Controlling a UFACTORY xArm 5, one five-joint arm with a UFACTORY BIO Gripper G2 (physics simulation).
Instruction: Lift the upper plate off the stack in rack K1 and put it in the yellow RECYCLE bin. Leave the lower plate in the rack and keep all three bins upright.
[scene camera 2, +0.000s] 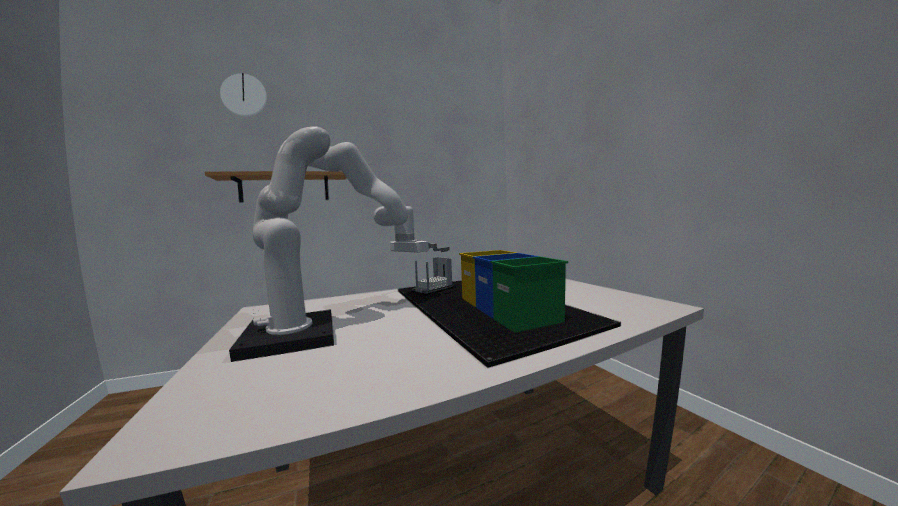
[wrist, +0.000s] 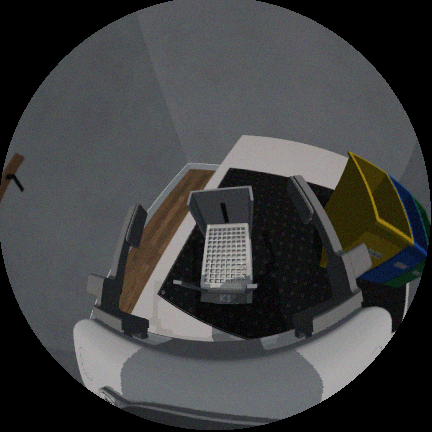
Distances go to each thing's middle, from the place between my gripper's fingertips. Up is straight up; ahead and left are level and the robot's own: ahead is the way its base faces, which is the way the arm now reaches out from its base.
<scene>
The yellow bin (scene camera 2: 467, 262) is 90 mm ahead of my hand, 280 mm to the right of it and 100 mm below it. The rest, counted from my hand: green bin (scene camera 2: 528, 293) (40 mm ahead, 530 mm to the right, 100 mm below); then blue bin (scene camera 2: 483, 268) (60 mm ahead, 410 mm to the right, 100 mm below).
</scene>
